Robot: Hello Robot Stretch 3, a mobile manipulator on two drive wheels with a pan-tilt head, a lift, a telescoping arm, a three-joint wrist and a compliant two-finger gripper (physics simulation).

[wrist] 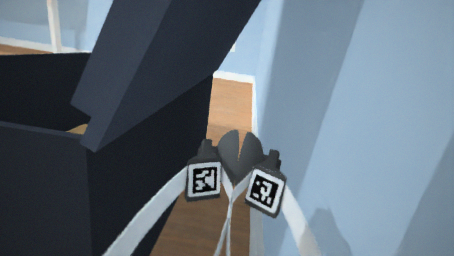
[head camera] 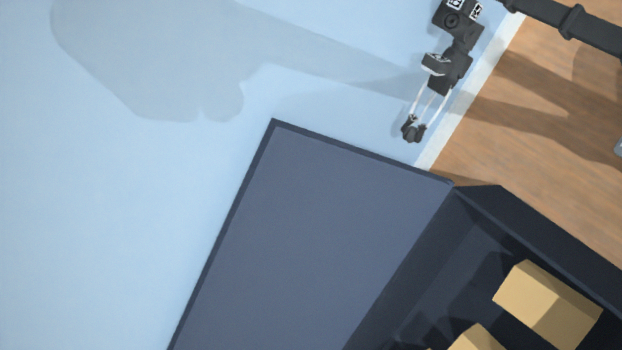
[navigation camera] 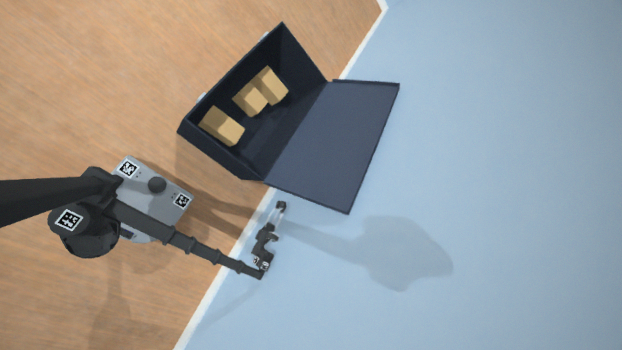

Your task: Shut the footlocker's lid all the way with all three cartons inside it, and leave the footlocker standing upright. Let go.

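The dark navy footlocker (head camera: 540, 225) (navigation camera: 215, 155) (wrist: 40, 190) stands upright with its top open. Its lid (head camera: 320, 215) (navigation camera: 335, 145) (wrist: 145, 65) is tilted back from the hinge edge toward the blue wall. Three tan cartons (navigation camera: 221, 126) (navigation camera: 251, 100) (navigation camera: 270, 85) lie inside; in the head view one carton (head camera: 547, 300) shows nearly whole and the others are cut off. My gripper (head camera: 413, 132) (navigation camera: 281, 205) (wrist: 240, 149) is shut and empty, its fingertips together. It is beside the lid's hinge-side end, near the wall, apart from lid and footlocker.
The blue wall (head camera: 100, 225) (navigation camera: 500, 150) (wrist: 400, 100) with white baseboard (head camera: 457, 107) (navigation camera: 200, 310) runs behind the footlocker. The robot's base (navigation camera: 145, 200) stands on the wood floor (navigation camera: 100, 75) beside the footlocker's end. My arm (head camera: 595, 32) (navigation camera: 202, 250) reaches toward the wall.
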